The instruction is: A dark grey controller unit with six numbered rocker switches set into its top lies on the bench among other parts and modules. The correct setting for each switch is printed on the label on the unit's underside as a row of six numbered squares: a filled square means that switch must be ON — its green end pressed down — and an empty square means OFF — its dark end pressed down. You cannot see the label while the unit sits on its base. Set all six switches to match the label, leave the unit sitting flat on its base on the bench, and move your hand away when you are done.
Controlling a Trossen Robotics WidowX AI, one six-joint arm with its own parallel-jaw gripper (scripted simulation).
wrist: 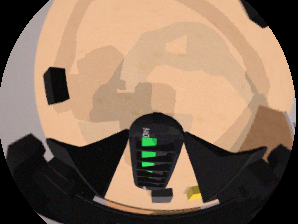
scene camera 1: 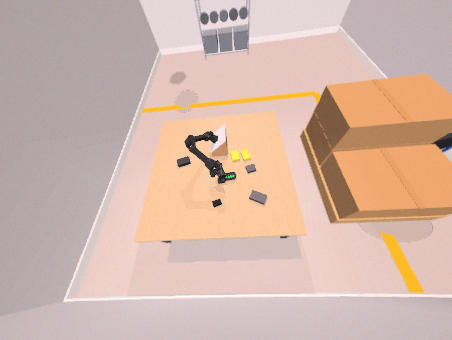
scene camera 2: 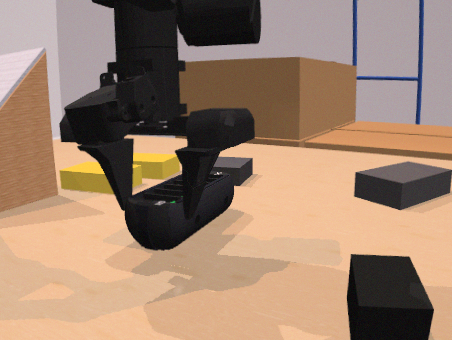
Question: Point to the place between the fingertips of my gripper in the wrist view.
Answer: At 156, 134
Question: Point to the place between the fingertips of my gripper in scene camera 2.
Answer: At 156, 213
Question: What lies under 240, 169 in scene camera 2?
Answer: A grey block.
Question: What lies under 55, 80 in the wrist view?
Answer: A black block.
